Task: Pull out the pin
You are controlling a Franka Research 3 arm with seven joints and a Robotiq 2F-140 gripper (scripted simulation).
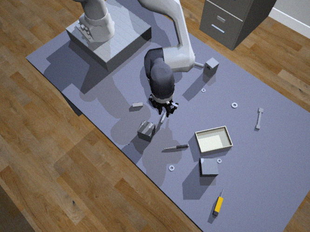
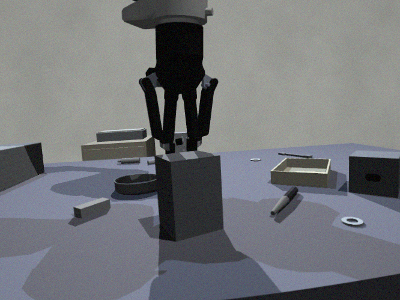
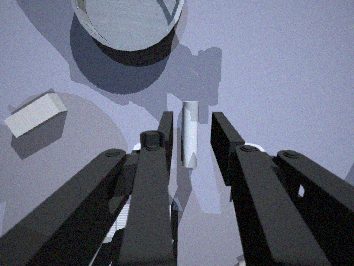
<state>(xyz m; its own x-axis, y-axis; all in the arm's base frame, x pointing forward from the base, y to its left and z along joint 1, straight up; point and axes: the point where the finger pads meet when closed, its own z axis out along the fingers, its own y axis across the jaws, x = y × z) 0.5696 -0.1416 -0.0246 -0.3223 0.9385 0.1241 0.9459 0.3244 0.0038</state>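
The round dish is 9 cm to the left of my hand, 9 cm behind it and 5 cm below it. The rest, counted from my hand: small bar 14 cm behind, 6 cm below, 4 cm to the right; then washer 19 cm ahead, 17 cm to the right, 6 cm below; then cream tray 26 cm ahead, 6 cm to the left, 6 cm below.
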